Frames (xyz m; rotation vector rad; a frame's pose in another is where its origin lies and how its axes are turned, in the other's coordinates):
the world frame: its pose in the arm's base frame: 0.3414 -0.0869 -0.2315 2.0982 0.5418 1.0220
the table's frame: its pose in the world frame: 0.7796 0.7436 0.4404 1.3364 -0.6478 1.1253
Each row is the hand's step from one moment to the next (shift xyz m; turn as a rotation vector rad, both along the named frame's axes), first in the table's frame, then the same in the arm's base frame.
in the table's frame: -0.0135 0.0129 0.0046 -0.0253 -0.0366 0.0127
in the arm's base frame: -0.0145 -0.0012 -0.0126 -0.0135 0.0407 0.0174
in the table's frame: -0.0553 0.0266 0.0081 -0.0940 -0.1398 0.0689
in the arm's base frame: -0.0563 0.0051 -0.0252 -0.0444 0.1686 0.0522
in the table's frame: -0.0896 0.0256 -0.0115 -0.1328 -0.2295 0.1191
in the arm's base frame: -0.0932 0.0029 -0.0111 -0.0511 0.2742 0.0817
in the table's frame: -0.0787 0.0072 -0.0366 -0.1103 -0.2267 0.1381
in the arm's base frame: -0.0847 -0.0054 0.0196 -0.0259 0.2784 0.0667
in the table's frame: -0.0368 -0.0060 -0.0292 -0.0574 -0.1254 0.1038
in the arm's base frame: -0.0404 -0.0046 0.0243 -0.0047 0.1716 0.0179
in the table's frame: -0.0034 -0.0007 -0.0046 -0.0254 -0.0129 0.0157
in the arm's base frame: -0.0041 -0.0016 0.0037 -0.0179 0.0271 -0.0018
